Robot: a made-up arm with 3 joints.
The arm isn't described. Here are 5 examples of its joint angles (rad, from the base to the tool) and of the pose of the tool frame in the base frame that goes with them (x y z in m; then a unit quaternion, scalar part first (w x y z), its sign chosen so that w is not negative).
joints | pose
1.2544 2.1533 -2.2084 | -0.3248 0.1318 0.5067 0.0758 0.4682 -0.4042 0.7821
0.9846 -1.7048 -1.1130 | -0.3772 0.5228 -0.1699 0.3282 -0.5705 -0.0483 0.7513
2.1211 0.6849 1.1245 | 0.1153 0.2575 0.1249 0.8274 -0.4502 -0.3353 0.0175
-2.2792 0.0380 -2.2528 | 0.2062 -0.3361 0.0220 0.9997 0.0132 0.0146 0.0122
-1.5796 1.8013 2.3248 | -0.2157 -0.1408 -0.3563 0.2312 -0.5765 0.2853 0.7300
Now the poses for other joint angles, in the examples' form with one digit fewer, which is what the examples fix.
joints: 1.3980 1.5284 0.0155
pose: -0.202 0.200 0.460 0.556 -0.460 -0.449 -0.526
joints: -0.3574 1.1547 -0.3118
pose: -0.032 -0.414 0.198 0.838 0.019 0.179 -0.516
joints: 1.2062 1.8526 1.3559
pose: -0.317 0.017 0.445 0.599 0.045 -0.766 -0.228
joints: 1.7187 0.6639 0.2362
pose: 0.110 0.279 0.214 0.697 -0.638 -0.270 -0.182
